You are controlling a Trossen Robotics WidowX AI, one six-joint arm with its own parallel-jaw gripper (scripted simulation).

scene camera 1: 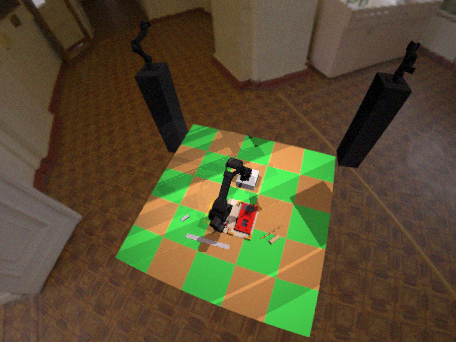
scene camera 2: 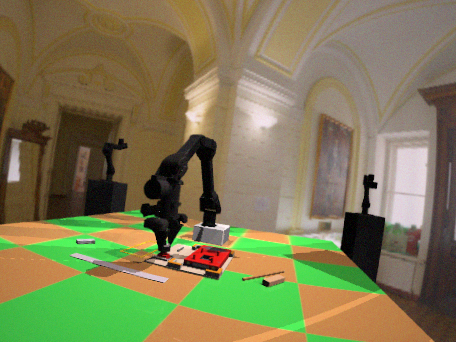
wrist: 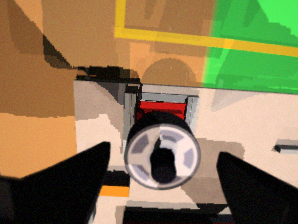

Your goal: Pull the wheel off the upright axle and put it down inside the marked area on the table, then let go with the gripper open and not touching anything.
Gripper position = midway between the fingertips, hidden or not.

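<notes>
There is my gripper (scene camera 2: pixel 165 247), open and holding nothing. The wrist view gives me a sight of it as well: my gripper (wrist: pixel 164 154).
</notes>
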